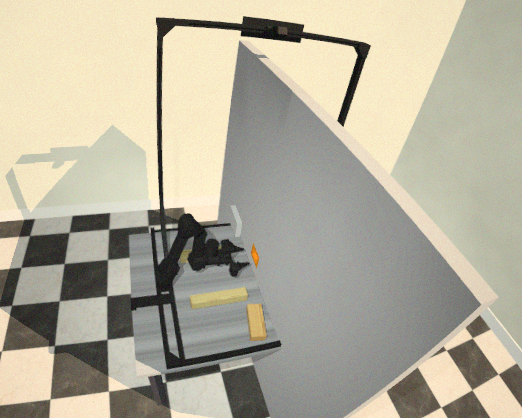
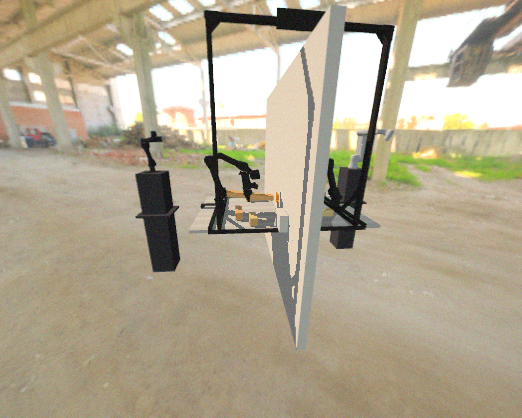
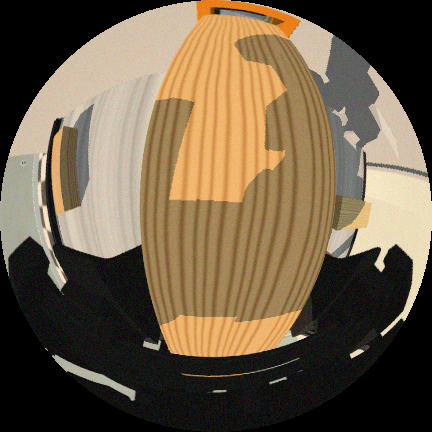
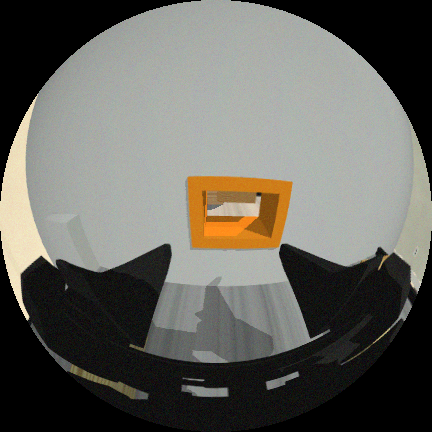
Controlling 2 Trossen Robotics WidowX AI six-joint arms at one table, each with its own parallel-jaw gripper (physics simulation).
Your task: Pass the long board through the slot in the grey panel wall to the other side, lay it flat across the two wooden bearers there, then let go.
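Frame: origin at the left arm's base, x ahead, y left, z up, level; millimetres.
Seen in the pictures: left gripper, fingertip midpoint: (image 2: 248,200); right gripper, fingertip midpoint: (image 1: 246,256) (image 4: 227,250); right arm's base, link origin: (image 1: 164,285) (image 2: 334,205).
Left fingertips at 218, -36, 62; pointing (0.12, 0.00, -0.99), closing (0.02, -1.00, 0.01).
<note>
A point is followed by its place in that frame, as x, y, z.
The long board (image 2: 262,197) @(318, -66, 95) (image 3: 220,150) is held roughly level, its front end close to the orange-framed slot (image 1: 255,256) @(473, -57, 59) (image 2: 277,198) @(440, -10, 70) (image 4: 240,184) @(485, -46, 112) in the grey panel wall (image 1: 325,225) @(483, 336, 648) (image 2: 295,125) @(432, -439, 566) (image 4: 220,100) @(482, -64, 185). Through the slot, a brown strip of the board (image 4: 237,198) @(400, -35, 74) shows in the upper part of the opening. My left gripper (image 2: 248,195) @(218, -36, 62) (image 3: 224,232) @(218, -36, 62) is shut on the board. My right gripper (image 1: 246,256) @(518, -57, 71) (image 4: 227,250) @(518, -57, 71) is open and empty, facing the slot on the other side. Two yellow wooden bearers (image 1: 218,298) @(692, 122, 25) (image 1: 185,256) @(798, -138, 23) lie on that side; my right arm partly covers the farther one.
An orange-brown block (image 1: 256,322) @(561, 266, 19) lies near the wall on the right arm's side. Two short blocks (image 2: 239,212) @(149, -202, 31) (image 2: 253,219) @(235, -320, 25) lie on the left arm's side. A pale bracket (image 1: 236,220) @(508, -297, 79) (image 2: 283,222) @(405, -415, 40) stands at the wall. A black frame (image 1: 160,125) @(884, -342, 609) (image 2: 212,90) @(33, -379, 716) rises around the table.
</note>
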